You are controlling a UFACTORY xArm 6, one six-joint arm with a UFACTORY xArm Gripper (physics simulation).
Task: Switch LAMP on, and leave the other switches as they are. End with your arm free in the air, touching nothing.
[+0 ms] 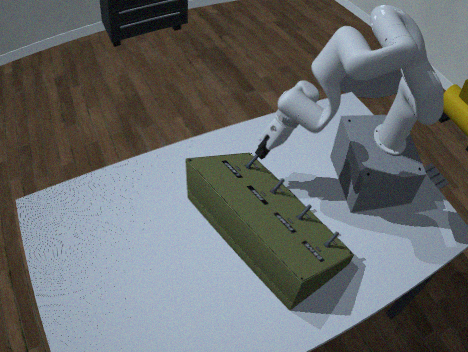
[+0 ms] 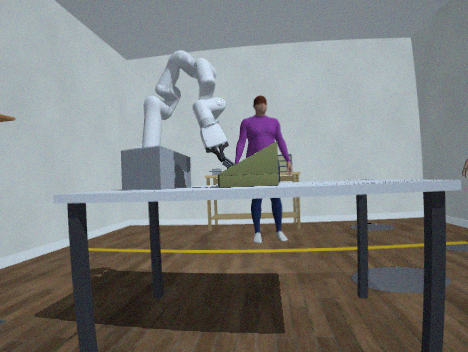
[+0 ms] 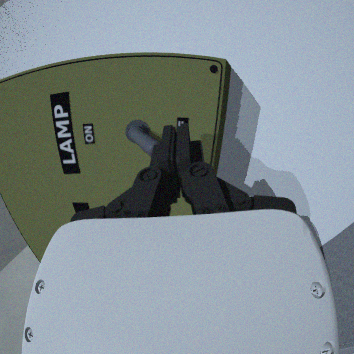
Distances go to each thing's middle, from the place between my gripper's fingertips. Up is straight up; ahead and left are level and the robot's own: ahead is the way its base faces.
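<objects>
My gripper, as I see it, is 190 mm to the right of the olive sloped switch box (image 1: 289, 253). The gripper is also 30 mm above the box and 100 mm short of it.
</objects>
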